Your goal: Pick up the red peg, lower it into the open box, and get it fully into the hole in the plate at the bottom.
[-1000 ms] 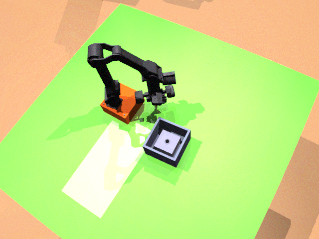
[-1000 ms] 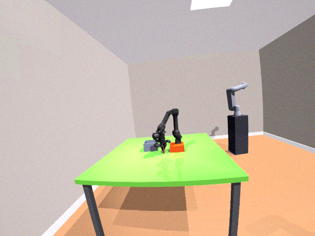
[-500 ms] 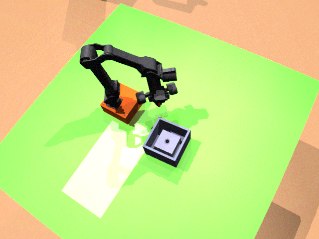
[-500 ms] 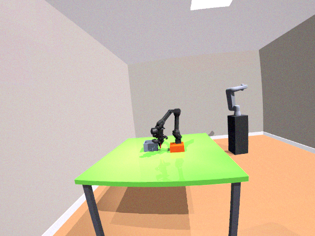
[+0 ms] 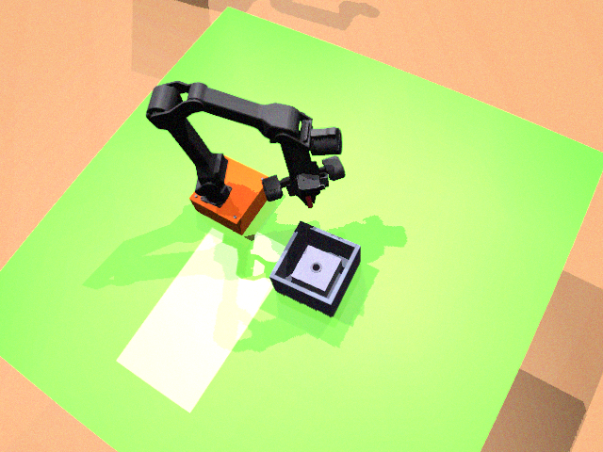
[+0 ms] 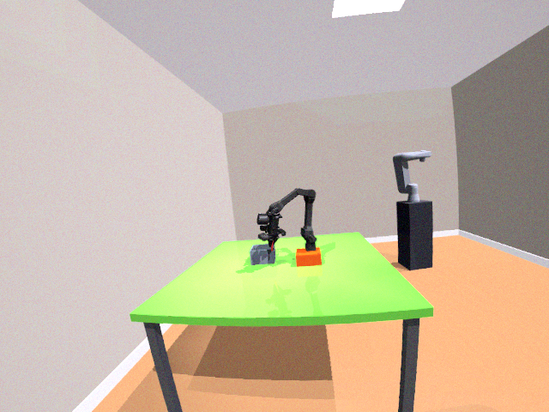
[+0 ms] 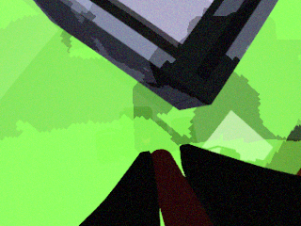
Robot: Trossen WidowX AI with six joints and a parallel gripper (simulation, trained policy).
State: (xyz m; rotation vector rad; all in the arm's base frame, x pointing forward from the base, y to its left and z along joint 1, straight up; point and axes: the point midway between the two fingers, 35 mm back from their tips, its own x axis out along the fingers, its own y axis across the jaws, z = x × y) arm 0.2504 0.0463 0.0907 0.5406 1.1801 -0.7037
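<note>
My gripper tip is now 12 cm to the left of the plate, 8 cm above it and 7 cm short of it. From my gripper tip the other things lie so: red peg 2 cm above, 1 cm to the left, 1 cm behind; then dark box 12 cm to the right, 10 cm below, 7 cm ahead.
</note>
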